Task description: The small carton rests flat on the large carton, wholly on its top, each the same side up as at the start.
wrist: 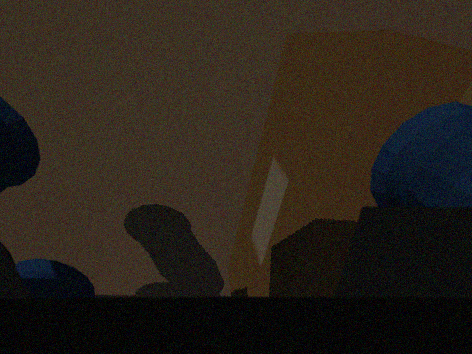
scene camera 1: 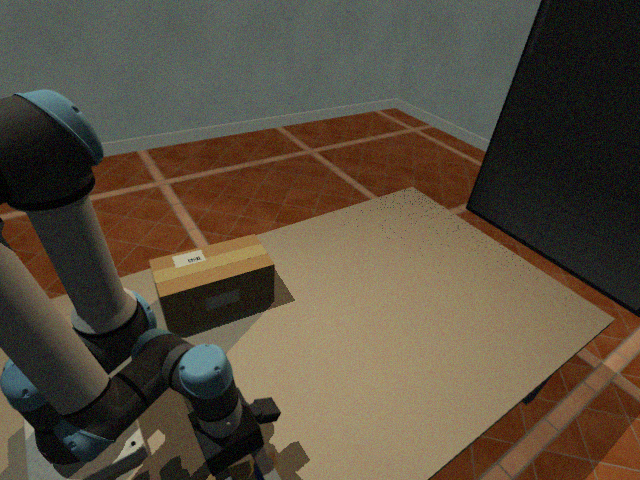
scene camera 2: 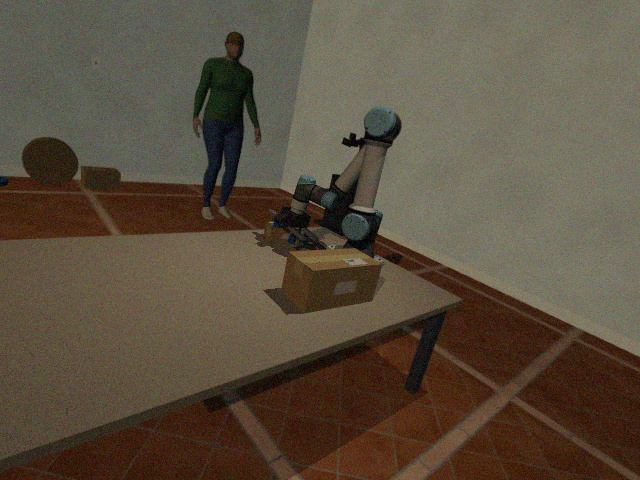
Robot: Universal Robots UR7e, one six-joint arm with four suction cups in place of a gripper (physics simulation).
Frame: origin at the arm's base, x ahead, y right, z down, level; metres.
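Where they show: end effector, tool point: [wrist: 210,226] [scene camera 2: 288,235].
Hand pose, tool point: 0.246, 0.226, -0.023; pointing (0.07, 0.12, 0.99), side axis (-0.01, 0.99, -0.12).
After its pixels a point has its place, as x, y, z.
The large carton [scene camera 1: 210,267] {0.372, -0.213, -0.118} [scene camera 2: 332,278] {0.458, -0.301, -0.083} stands upright on the table [scene camera 1: 413,310] {0.883, 0.094, 0.032} [scene camera 2: 175,295] {0.867, -0.066, 0.032}, label on top, near the arm's side. The small carton [scene camera 2: 272,236] {0.308, 0.268, -0.005} [wrist: 340,123] {0.289, 0.263, -0.038} lies on the table beyond it, next to the robot's base. In scene camera 1 it is almost wholly hidden under the tool. My suction gripper [scene camera 1: 237,448] {0.246, 0.226, -0.023} [scene camera 2: 291,221] is low, pressed onto the small carton's top with suction on. In the wrist view the carton's brown face fills the right half, very close, in the tool's shadow.
A person [scene camera 2: 225,95] in a green top stands on the tiled floor behind the table. A dark tall panel [scene camera 1: 528,143] stands at the table's far right. A small box [scene camera 2: 99,177] lies on the floor by the back wall.
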